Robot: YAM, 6 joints.
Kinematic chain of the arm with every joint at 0, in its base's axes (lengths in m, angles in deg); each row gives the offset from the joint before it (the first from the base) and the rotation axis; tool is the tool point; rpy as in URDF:
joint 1: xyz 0 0 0.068 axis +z
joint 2: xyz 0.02 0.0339 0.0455 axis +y
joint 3: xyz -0.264 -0.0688 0 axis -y
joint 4: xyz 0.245 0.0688 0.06 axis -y
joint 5: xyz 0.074 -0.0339 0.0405 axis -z
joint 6: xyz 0.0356 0 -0.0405 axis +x
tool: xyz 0 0 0 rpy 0 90 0
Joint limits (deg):
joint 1: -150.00..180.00
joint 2: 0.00..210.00
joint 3: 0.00..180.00
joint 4: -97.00..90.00
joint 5: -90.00..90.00
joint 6: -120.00..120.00
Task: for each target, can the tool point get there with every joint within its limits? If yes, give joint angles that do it. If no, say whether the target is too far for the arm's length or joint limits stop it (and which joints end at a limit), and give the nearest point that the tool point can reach.
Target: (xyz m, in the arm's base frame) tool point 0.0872 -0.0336 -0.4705
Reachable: no: joint limits stop it (at a limit: joint 2) | nearest point 0.1224 -0.0471 -0.3607 | short by 0.116 m
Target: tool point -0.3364 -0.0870 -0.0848
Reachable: no: joint limits stop it (at a limit: joint 1) | nearest point -0.3364 -0.0356 -0.0848 | short by 0.051 m
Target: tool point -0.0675 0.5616 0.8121
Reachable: no: too far | nearest point -0.0484 0.4023 0.6067 | short by 0.261 m
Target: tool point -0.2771 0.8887 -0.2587
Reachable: no: too far | nearest point -0.1784 0.5722 -0.1232 | short by 0.358 m
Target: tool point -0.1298 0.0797 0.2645
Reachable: yes | joints 150.08 30.05 17.64 19.15 7.07 34.93
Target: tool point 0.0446 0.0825 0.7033
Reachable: yes | joints -114.34 69.36 137.37 53.27 -10.84 -14.63
